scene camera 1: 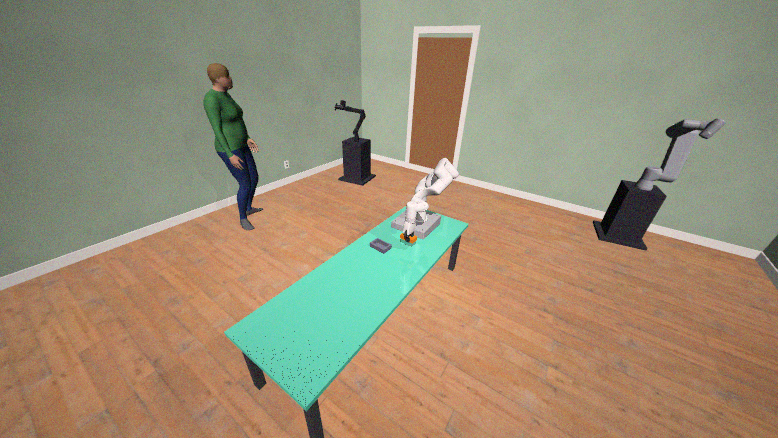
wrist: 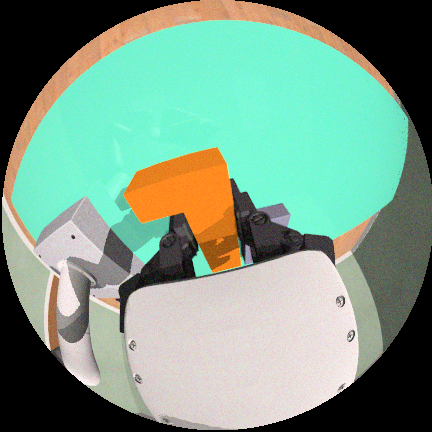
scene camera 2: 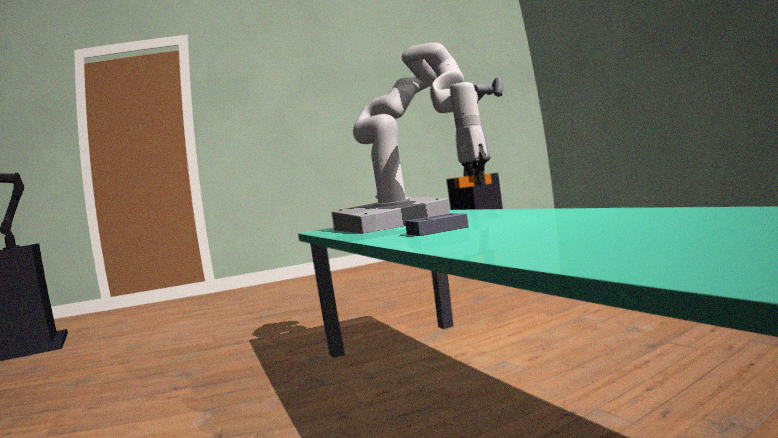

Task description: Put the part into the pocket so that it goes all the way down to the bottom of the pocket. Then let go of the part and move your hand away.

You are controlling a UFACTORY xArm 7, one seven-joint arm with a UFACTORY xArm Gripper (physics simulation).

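Places are measured from the arm's base along level axes (x back, y right, z up), in metres.
Where they show: gripper, fingertip midpoint: (scene camera 1: 408,240) (wrist: 207,198) (scene camera 2: 477,185); arm's base, link origin: (scene camera 1: 420,218) (wrist: 75,272) (scene camera 2: 392,203).
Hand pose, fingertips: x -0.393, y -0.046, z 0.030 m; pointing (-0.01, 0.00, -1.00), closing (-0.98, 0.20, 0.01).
Note:
Things, the pixels of their top centre, and the offset from my fingertips. Level surfaces: height alone.
- orange L-shaped block, top centre: (wrist: 197,242) (scene camera 2: 469,175) (scene camera 1: 408,235) dx +0.017, dy +0.010, dz +0.030 m
- dark grey-purple block, top centre: (wrist: 265,243) (scene camera 2: 435,217) (scene camera 1: 380,243) dx -0.046, dy +0.205, dz -0.064 m
- green table, surface height: dz -0.100 m
The part is an orange L-shaped block (scene camera 1: 411,238) (scene camera 2: 464,181) (wrist: 177,192). My gripper (scene camera 1: 408,237) (scene camera 2: 477,178) (wrist: 207,198) is shut on it, with a black finger on each side of one leg in the wrist view. The part hangs above the table, clear of its top in the scene camera 2 view. The pocket is in a dark grey-purple block (scene camera 1: 380,246) (scene camera 2: 437,224) (wrist: 280,213), which stands on the table beside the held part. In the wrist view the right finger hides much of this block, and its opening does not show there.
The arm's grey base plate (scene camera 1: 429,227) (scene camera 2: 357,218) (wrist: 70,235) stands at the end of the green table (scene camera 1: 348,293) (scene camera 2: 626,244) (wrist: 280,100), close to the pocket block. A person in green (scene camera 1: 228,127) stands to the left. Two other arms stand on black pedestals (scene camera 1: 356,160) (scene camera 1: 631,214) away from the table.

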